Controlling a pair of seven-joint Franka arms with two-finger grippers.
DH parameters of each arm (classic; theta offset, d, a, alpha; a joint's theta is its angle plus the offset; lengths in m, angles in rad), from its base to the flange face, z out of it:
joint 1: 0 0.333 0 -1.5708
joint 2: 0 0 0 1.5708
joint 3: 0 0.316 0.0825 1.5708
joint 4: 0 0 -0.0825 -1.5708
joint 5: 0 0.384 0 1.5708
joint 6: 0 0 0.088 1.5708
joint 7: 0 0.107 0 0
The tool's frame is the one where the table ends.
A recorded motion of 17 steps. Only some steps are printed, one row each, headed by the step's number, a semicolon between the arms.
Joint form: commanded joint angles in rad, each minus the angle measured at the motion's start. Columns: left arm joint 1, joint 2, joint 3, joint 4, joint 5, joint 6, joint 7; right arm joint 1, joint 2, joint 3, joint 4, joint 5, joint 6, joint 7.
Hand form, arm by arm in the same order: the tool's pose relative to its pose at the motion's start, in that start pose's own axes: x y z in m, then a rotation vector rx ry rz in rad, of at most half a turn. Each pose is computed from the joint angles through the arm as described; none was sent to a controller.
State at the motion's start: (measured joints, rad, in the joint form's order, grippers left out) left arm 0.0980 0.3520 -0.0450 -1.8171 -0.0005 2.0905 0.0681; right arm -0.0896 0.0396 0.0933 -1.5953 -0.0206 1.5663 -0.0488
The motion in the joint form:
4: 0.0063 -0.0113 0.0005 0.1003 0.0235 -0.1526 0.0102; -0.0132 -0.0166 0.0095 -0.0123 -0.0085 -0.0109 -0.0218
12: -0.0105 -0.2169 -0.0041 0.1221 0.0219 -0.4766 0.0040; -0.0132 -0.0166 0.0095 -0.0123 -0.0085 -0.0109 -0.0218
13: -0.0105 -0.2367 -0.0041 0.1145 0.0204 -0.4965 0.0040; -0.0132 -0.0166 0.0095 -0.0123 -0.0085 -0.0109 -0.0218
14: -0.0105 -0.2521 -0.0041 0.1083 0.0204 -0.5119 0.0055; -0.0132 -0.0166 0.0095 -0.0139 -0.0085 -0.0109 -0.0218
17: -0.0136 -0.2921 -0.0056 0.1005 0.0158 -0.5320 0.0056; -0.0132 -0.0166 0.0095 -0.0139 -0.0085 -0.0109 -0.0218
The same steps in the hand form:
4: 0.0029 -0.0060 -0.0408 0.0187 -0.0425 0.0125; -0.0065 0.0024 -0.0022 -0.0091 -0.0073 -0.0179
12: -0.0610 0.0132 -0.1488 0.0233 -0.1398 0.0220; -0.0065 0.0024 -0.0022 -0.0091 -0.0073 -0.0179
13: -0.0682 0.0140 -0.1550 0.0223 -0.1474 0.0215; -0.0065 0.0024 -0.0022 -0.0091 -0.0073 -0.0179
14: -0.0739 0.0145 -0.1595 0.0226 -0.1537 0.0227; -0.0065 0.0023 -0.0014 -0.0090 -0.0089 -0.0179
17: -0.0857 0.0188 -0.1762 0.0213 -0.1416 0.0265; -0.0065 0.0023 -0.0014 -0.0090 -0.0089 -0.0179

